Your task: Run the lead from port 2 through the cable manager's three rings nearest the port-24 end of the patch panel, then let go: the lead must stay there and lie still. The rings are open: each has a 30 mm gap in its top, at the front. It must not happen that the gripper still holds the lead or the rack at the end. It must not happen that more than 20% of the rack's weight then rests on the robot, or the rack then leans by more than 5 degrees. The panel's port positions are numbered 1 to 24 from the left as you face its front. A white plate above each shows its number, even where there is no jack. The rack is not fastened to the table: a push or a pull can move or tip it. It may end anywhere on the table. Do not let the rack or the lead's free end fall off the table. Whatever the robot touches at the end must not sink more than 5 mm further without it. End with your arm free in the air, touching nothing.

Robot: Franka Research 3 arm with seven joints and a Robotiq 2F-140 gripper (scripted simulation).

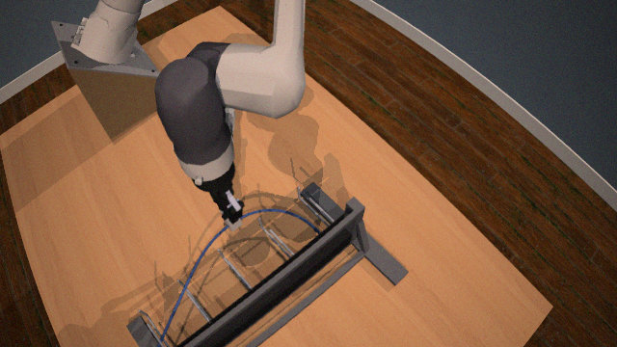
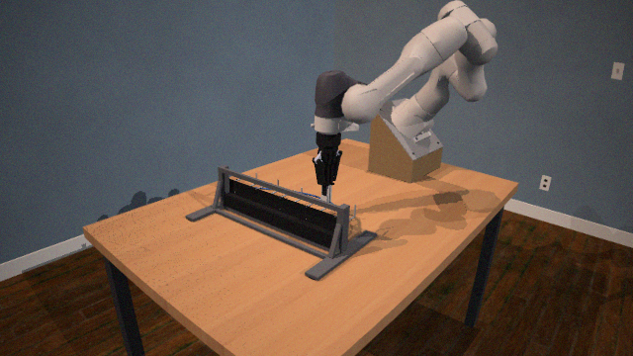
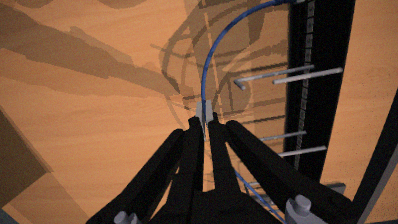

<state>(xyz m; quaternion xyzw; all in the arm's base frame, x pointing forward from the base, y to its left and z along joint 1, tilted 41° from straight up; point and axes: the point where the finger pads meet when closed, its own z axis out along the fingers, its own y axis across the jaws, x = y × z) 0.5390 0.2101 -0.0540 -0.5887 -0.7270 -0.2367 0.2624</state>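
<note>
Now: hand 170 mm short of the rack, 30 mm to the left of it and 10 mm above it.
</note>
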